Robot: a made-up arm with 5 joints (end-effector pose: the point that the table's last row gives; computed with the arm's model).
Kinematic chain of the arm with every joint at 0, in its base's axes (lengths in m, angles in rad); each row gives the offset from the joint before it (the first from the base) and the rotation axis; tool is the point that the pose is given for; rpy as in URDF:
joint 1: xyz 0.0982 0 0.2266 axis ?
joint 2: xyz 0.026 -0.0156 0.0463 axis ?
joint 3: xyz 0.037 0 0.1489 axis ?
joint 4: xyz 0.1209 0 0.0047 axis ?
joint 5: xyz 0.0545 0.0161 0 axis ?
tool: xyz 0 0 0 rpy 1.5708 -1.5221 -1.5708
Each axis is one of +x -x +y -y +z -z.
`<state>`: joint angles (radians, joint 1 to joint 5).
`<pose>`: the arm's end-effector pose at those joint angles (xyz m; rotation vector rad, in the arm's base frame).
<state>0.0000 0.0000 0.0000 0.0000 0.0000</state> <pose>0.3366 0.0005 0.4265 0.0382 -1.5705 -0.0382</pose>
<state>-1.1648 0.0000 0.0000 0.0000 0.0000</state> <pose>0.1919 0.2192 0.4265 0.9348 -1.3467 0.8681</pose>
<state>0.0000 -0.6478 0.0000 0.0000 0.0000</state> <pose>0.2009 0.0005 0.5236 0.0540 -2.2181 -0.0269</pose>
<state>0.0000 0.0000 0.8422 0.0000 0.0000</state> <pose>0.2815 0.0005 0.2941 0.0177 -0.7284 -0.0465</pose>
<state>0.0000 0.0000 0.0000 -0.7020 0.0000</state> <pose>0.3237 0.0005 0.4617 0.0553 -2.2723 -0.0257</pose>
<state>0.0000 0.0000 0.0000 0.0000 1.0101</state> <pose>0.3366 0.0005 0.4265 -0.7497 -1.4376 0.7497</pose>
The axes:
joint 1: -z
joint 2: +y
joint 3: +y
joint 4: +y
joint 5: -x

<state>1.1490 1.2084 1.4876 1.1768 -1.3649</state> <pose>0.1112 -0.0278 0.2711 -0.3527 2.6506 -1.1438</pose>
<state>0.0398 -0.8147 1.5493 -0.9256 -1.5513</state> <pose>0.1876 -0.0031 0.3348 1.3510 -1.3653 -1.1587</pose>
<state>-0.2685 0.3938 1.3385 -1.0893 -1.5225</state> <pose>0.2389 0.0392 0.2434 0.7894 -0.6013 -1.2025</pose>
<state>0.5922 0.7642 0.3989 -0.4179 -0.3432</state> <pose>0.3043 -0.1380 0.2087 -0.0858 -0.8539 -0.9258</pose>
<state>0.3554 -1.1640 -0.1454 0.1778 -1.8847</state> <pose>0.0550 0.0166 0.5331 2.0593 -2.0445 -0.5897</pose>
